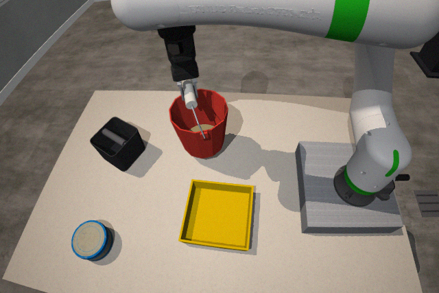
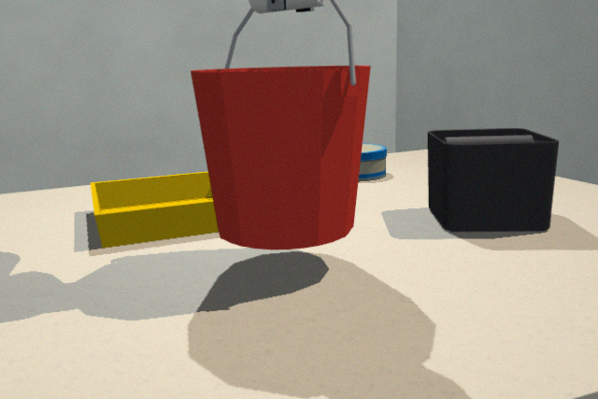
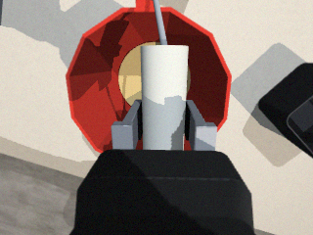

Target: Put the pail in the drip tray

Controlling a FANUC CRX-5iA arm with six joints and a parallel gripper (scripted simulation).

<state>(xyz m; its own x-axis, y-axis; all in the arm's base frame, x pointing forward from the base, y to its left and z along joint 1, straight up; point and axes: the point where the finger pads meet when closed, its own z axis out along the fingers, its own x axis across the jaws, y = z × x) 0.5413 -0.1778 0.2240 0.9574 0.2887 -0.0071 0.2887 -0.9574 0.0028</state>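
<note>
Now: the red pail 100 mm below my hand and 10 mm behind it. From my hand the other things lie so: yellow drip tray (290 mm below, 270 mm to the left, 90 mm behind); then blue-rimmed round tin (390 mm to the left, 310 mm ahead, 270 mm below).
</note>
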